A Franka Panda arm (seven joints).
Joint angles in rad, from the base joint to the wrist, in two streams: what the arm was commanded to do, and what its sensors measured. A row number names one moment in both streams.
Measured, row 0:
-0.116, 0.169, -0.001, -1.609, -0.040, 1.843, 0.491
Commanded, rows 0 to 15:
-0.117, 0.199, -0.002, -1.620, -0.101, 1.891, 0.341
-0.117, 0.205, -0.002, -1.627, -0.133, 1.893, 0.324
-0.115, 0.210, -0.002, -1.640, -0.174, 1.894, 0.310
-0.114, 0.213, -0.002, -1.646, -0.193, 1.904, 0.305
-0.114, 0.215, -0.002, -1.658, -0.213, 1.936, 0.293
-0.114, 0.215, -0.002, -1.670, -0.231, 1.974, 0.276
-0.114, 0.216, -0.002, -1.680, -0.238, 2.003, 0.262
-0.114, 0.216, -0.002, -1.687, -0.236, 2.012, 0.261
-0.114, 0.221, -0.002, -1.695, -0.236, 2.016, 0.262
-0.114, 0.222, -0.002, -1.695, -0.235, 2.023, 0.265
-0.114, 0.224, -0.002, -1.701, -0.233, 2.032, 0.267
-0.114, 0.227, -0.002, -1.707, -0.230, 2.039, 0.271
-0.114, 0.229, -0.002, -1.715, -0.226, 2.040, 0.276
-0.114, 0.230, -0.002, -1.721, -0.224, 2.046, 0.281
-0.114, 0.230, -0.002, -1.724, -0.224, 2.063, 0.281
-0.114, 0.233, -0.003, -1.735, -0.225, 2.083, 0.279
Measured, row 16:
-0.113, 0.235, -0.005, -1.705, -0.214, 2.024, 0.274
